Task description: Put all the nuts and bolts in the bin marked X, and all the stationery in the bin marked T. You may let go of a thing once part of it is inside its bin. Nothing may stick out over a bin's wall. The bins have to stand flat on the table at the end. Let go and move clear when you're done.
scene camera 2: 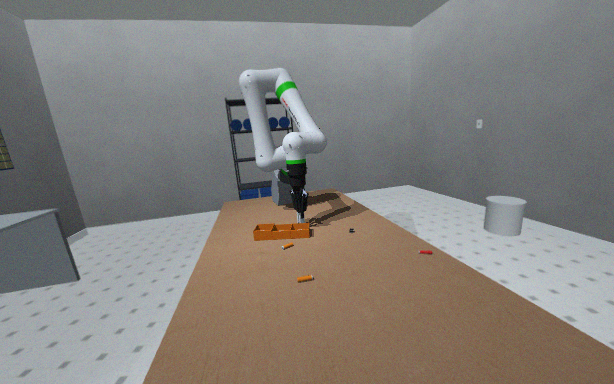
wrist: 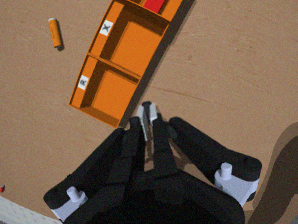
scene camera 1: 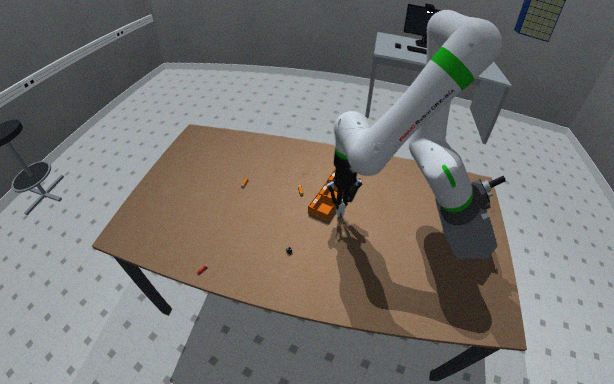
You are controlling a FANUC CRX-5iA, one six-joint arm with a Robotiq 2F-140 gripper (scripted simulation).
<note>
The pictures show: my gripper and an orange bin.
</note>
